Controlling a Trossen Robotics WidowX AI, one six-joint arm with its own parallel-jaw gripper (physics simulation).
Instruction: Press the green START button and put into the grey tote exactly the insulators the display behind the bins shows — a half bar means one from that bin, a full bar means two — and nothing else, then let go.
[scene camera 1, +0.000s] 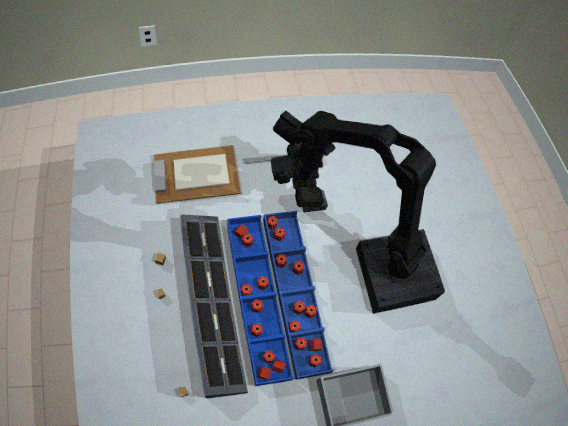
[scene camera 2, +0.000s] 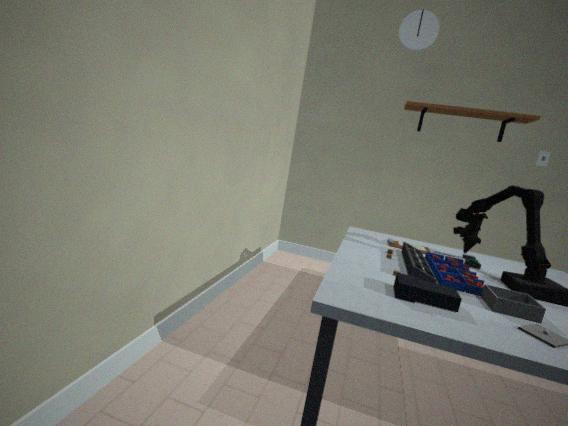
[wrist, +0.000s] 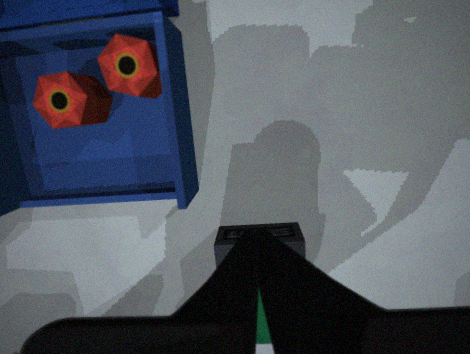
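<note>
My gripper is shut and empty, pointing down above the button box. In the wrist view a green strip of the START button shows between my fingers; in scene view 1 the arm hides the button. Blue bins stand in two columns of four. They hold red insulators with dark holes, two of them in the nearest bin, and some bins hold red cubes. The display shows dark cells with thin pale strips. The grey tote looks empty.
Small tan cubes lie beyond the display. A clipboard lies at the far end, with a thin grey rod nearby. A black box and a flat plate lie near the table's front edge.
</note>
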